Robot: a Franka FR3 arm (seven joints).
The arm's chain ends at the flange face. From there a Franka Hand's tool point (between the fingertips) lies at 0.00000 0.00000 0.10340 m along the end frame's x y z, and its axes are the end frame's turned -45 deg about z.
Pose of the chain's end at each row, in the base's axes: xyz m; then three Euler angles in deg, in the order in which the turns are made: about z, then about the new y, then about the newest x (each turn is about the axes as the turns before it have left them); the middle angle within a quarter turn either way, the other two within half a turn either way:
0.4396, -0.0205, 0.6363, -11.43, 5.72, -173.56
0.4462, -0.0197, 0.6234, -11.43, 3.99, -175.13
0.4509, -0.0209, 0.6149, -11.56, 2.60, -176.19
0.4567, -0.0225, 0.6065, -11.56, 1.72, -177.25
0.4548, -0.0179, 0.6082, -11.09, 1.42, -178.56
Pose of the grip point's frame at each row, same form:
0.4319, -0.0071, 0.5341, 33.21, -0.48, -171.41
0.4409, -0.0097, 0.5206, 33.37, -0.61, -173.74
0.4477, -0.0132, 0.5118, 33.32, -0.85, -175.47
0.4547, -0.0170, 0.5033, 33.38, -0.73, -176.84
0.4528, -0.0149, 0.5049, 33.89, -0.01, -177.98

